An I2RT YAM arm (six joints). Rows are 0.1 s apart.
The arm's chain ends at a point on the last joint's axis. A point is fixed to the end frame.
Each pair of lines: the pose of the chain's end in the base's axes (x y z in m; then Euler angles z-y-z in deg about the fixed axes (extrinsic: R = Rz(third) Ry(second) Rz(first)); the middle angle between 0 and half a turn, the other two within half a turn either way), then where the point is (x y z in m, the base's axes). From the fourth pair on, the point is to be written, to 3 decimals.
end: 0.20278 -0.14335 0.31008 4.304 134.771 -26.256
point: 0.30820 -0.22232 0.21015
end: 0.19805 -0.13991 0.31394 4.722 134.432 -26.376
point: 0.30365 -0.21944 0.21465
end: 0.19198 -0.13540 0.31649 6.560 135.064 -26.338
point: 0.29587 -0.21469 0.21521
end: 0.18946 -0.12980 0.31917 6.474 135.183 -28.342
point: 0.290 -0.213 0.218
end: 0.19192 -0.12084 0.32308 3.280 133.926 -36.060
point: 0.284 -0.217 0.225
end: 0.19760 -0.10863 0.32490 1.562 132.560 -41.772
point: 0.282 -0.215 0.231
